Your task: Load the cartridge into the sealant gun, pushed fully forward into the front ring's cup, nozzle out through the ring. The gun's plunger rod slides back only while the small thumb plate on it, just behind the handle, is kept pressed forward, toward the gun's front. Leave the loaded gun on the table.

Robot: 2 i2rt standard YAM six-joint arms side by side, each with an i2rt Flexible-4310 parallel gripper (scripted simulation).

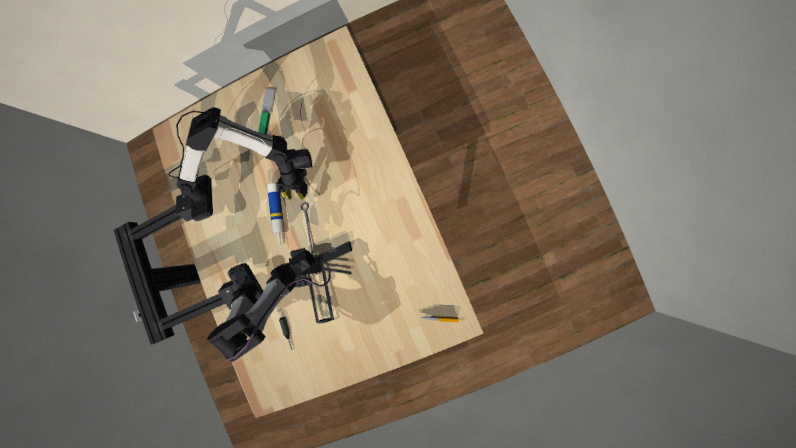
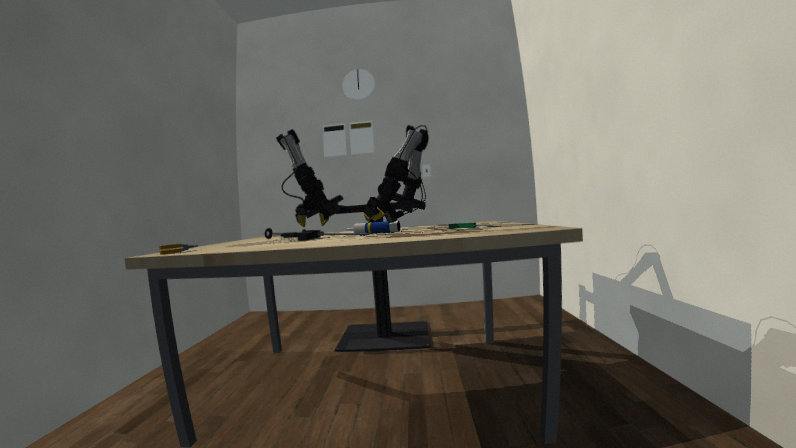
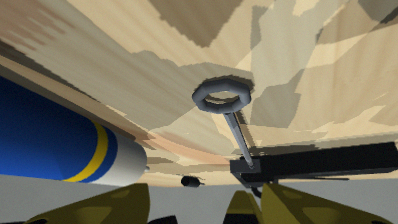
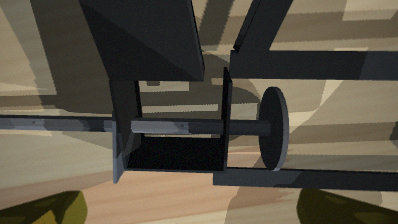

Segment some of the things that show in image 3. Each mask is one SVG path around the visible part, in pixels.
My left gripper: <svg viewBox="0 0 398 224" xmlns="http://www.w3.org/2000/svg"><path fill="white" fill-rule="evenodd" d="M263 184L261 212L264 224L393 224L378 215L276 183ZM148 184L130 184L41 213L23 224L147 224L150 211Z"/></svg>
A cartridge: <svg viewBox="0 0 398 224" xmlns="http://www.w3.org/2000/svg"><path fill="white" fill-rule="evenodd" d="M0 76L0 175L127 186L138 181L144 171L148 172L150 170L146 166L146 151L140 144Z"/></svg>
